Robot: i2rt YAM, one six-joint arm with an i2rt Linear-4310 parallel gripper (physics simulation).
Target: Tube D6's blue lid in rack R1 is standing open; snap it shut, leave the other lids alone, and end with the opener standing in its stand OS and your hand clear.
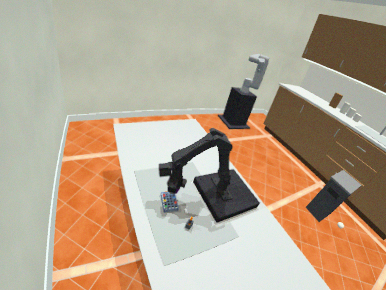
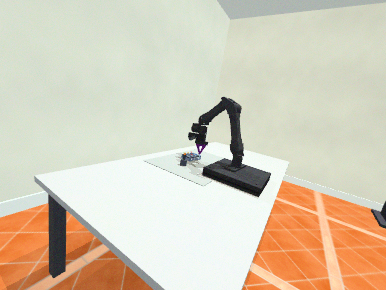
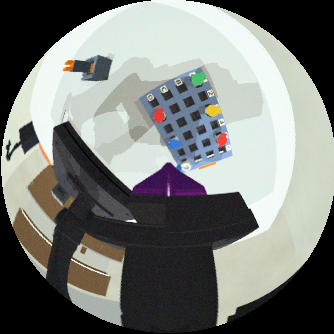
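Where they show: gripper, fingertip midpoint: (image 1: 176, 193) (image 2: 199, 153) (image 3: 168, 165); arm's base at its link origin: (image 1: 221, 188) (image 2: 235, 167) (image 3: 88, 197).
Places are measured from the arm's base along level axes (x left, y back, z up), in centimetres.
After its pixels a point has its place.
Observation:
Rack R1 (image 1: 169, 202) {x 2.9, y -35.6, z -2.0 cm} (image 2: 192, 157) {x 4.3, y -31.8, z -2.5 cm} (image 3: 161, 99) {x 5.9, y -33.6, z -1.9 cm} is a blue tube rack on the grey mat. At its D6 corner a pale round tube mouth (image 3: 186, 166) {x -3.7, y -31.8, z -1.3 cm} shows, with its blue lid (image 3: 180, 167) {x -2.6, y -31.5, z 0.2 cm} standing off to the left side, open. Closed-looking green, yellow, red and blue lids sit elsewhere. My gripper (image 2: 200, 152) {x -1.7, y -30.0, z 0.0 cm} (image 3: 168, 165) {x -1.7, y -30.0, z 0.0 cm} is shut and empty, its purple tips pointing down just beside the D6 corner; contact with the lid cannot be told. The dark opener with orange prongs (image 3: 69, 66) (image 1: 191, 218) {x 18.5, y -28.3, z 3.2 cm} stands in its grey stand OS (image 3: 101, 68) {x 17.3, y -29.2, z -2.8 cm} (image 1: 188, 225) {x 20.1, y -29.7, z -1.1 cm}.
The grey mat (image 1: 167, 252) {x 30.5, y -43.7, z -4.9 cm} (image 2: 160, 162) {x 28.9, y -39.0, z -4.9 cm} lies on the white table (image 1: 135, 137) {x -67.7, y -47.6, z -5.1 cm} (image 2: 145, 215) {x 69.9, y -1.6, z -5.1 cm}. The arm's black base (image 1: 240, 202) {x 13.7, y 7.6, z -0.2 cm} (image 2: 235, 177) {x 16.9, y 7.4, z -0.2 cm} stands beside the mat. An orange strip (image 3: 207, 165) {x -5.8, y -34.7, z -2.5 cm} marks the rack's end near the gripper.

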